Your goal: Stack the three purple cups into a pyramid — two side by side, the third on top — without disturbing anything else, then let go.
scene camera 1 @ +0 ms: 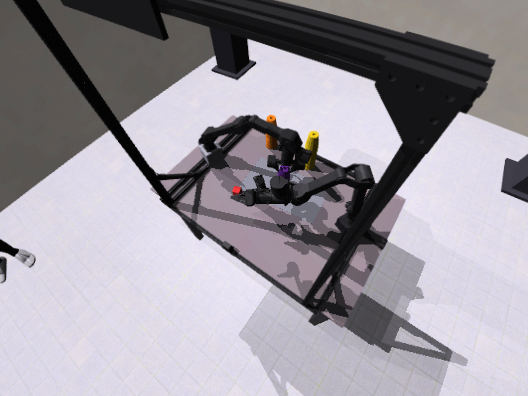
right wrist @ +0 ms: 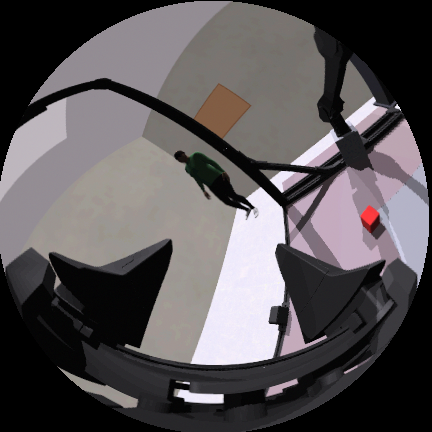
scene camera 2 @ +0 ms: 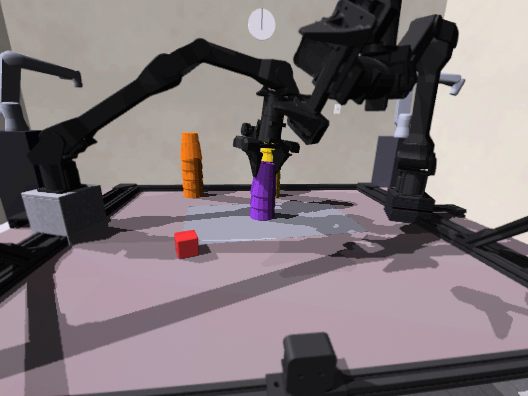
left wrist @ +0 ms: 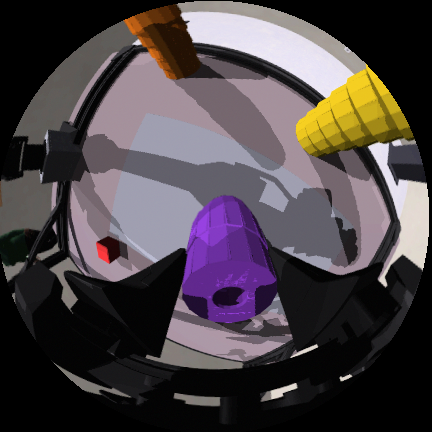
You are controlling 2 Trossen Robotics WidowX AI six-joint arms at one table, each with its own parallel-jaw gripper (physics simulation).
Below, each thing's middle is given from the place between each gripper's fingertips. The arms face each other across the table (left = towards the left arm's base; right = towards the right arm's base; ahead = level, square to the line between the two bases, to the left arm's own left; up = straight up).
Now: left hand 11 cm above the blue-grey mat point(scene camera 2: 213, 224), 2 cm to the left of it and 2 cm past it.
Right now the blue-grey mat is 32 cm ahead of my right hand, 31 cm below it and 6 cm to the right of it.
